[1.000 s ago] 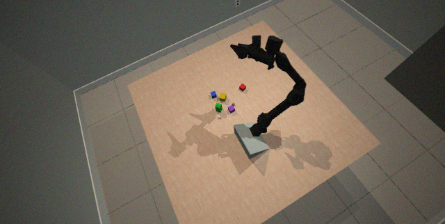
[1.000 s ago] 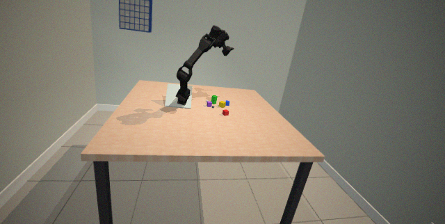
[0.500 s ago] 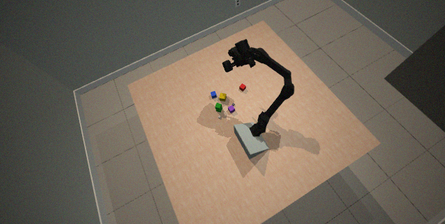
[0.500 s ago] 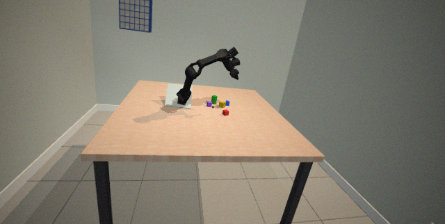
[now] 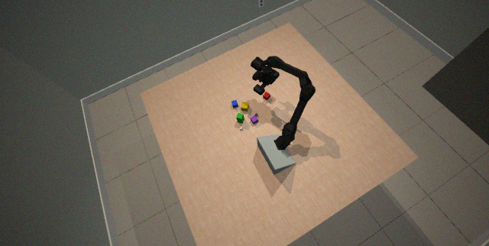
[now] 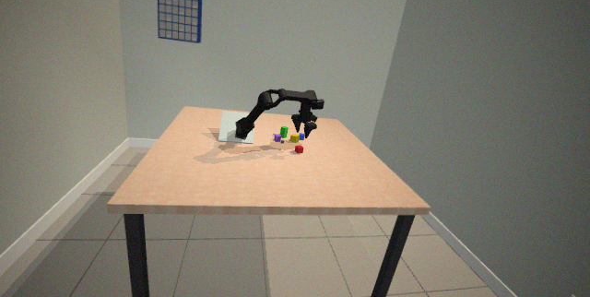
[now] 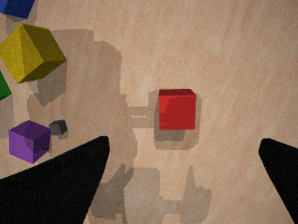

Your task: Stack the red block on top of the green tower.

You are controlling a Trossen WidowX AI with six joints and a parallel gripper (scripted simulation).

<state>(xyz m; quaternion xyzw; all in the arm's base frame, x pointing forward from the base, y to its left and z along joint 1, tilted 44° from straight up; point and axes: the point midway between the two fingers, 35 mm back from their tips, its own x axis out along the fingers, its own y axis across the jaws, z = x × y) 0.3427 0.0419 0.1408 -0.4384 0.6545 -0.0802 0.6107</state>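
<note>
The red block lies 9 cm below my gripper tip. Round my gripper tip: yellow block (16 cm to the left, 8 cm below, 2 cm behind); blue block (22 cm to the left, 9 cm below, 2 cm ahead); purple block (14 cm to the left, 13 cm behind, 9 cm below).
</note>
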